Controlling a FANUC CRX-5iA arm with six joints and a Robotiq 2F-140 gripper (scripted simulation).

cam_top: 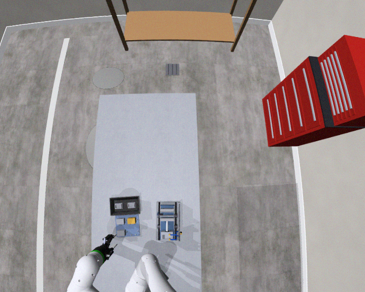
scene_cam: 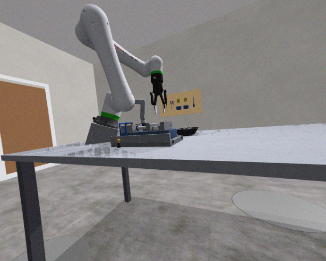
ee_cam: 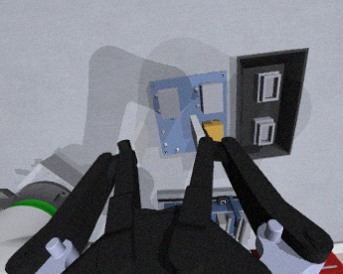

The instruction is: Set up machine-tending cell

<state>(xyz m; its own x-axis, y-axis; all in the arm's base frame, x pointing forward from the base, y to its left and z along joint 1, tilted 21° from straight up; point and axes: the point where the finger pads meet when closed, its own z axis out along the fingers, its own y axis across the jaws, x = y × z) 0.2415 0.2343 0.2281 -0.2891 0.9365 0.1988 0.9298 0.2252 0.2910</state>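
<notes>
My hand is 6 cm short of the blue infeed plate, 3 cm to the left of it and 20 cm above it. The rest, counted from my hand: hose-end block 8 cm ahead, 35 cm to the right, 12 cm below; black work stop rod 23 cm ahead, 27 cm to the right, 11 cm below; brass blank 11 cm ahead, 6 cm to the right, 18 cm below.
</notes>
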